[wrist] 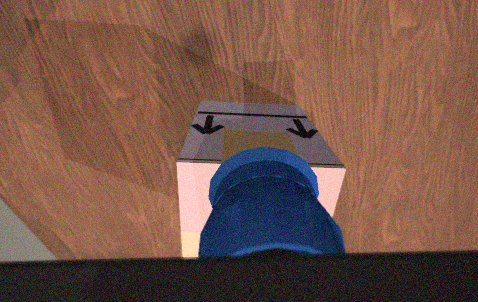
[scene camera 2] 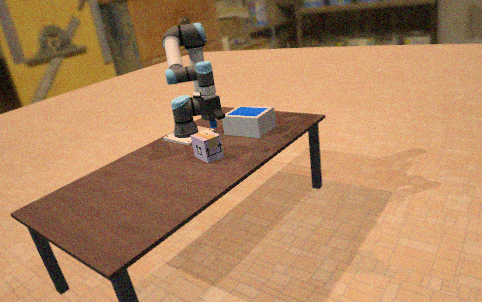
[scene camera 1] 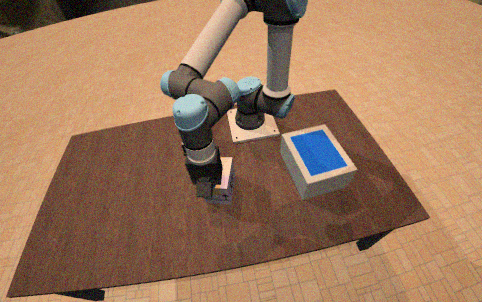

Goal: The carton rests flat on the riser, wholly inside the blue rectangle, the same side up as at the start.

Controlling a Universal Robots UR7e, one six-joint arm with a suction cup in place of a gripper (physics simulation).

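The carton is a pale lilac box with black arrows on its sides and a tan patch on top. It stands on the table, left of the riser, arrows pointing up. My suction cup hangs a short way above the carton's top, clear of it and holding nothing. In scene camera 1 the wrist hides the cup. The grey riser carries the blue rectangle, which is bare.
The robot's base plate sits at the back of the table, between the carton and the riser. The table's front edge runs near the carton's side of the scene.
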